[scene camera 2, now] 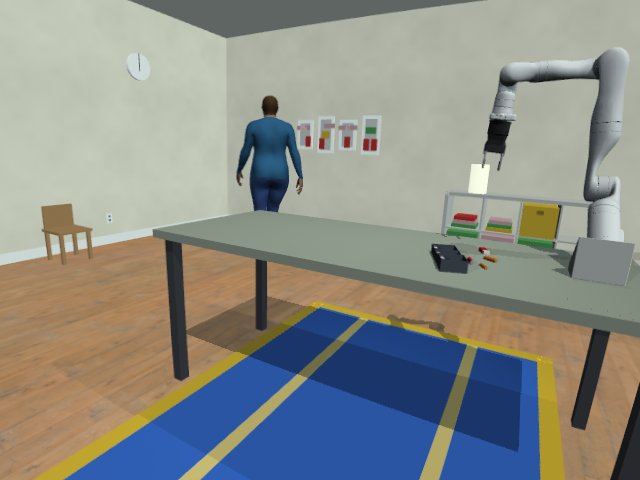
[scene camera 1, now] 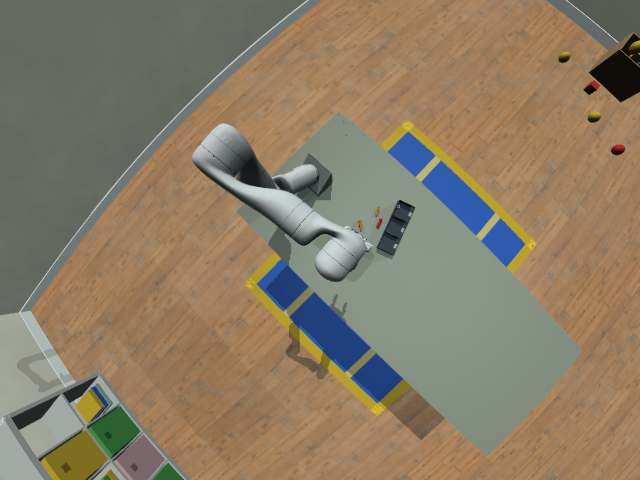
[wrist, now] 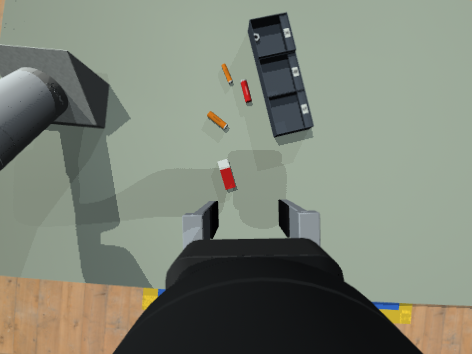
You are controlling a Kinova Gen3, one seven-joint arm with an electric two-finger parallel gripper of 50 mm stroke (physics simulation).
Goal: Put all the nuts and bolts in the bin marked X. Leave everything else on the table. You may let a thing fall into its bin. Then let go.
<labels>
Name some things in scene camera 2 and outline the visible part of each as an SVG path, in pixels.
The gripper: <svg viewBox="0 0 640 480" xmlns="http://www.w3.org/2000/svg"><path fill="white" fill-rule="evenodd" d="M490 121L487 132L488 140L485 143L481 168L484 169L487 152L500 153L501 158L497 171L500 171L502 159L505 155L505 141L509 134L511 123Z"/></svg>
A dark three-compartment bin tray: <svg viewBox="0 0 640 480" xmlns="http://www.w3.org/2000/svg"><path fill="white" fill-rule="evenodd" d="M432 244L431 253L439 271L467 274L469 261L459 252L455 245Z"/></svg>
</labels>
